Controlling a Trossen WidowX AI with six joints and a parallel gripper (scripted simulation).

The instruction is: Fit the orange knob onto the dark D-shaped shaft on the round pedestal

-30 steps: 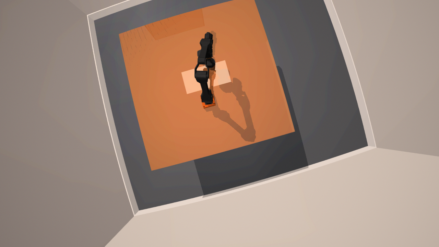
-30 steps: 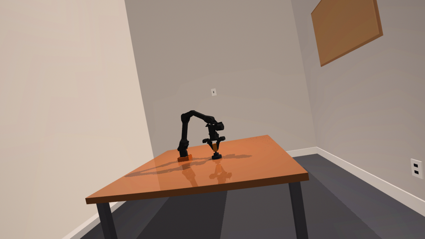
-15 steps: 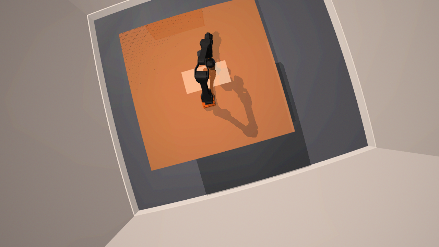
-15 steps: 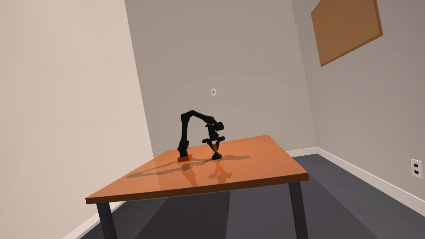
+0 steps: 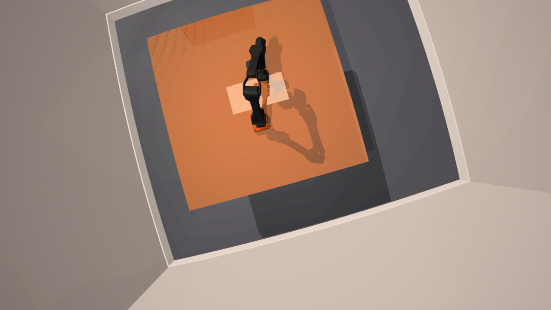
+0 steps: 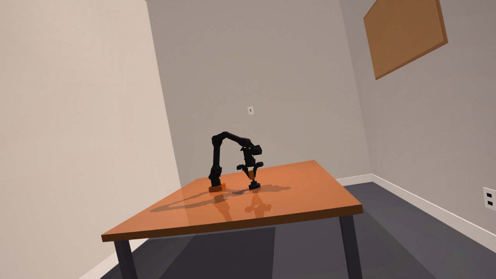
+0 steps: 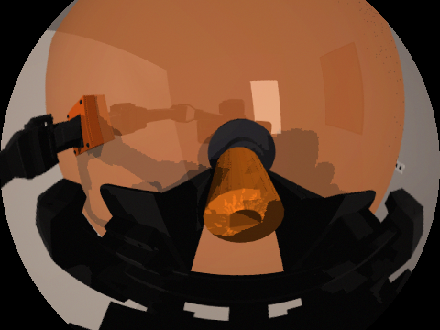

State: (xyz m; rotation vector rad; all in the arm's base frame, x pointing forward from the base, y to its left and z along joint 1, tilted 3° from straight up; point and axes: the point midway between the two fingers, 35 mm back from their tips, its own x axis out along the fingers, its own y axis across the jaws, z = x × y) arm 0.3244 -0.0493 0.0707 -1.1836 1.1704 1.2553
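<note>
The dark round pedestal lies 10 mm ahead of my gripper tip and 40 mm below it. From my gripper tip the other things lie so: orange knob (20 mm above).
</note>
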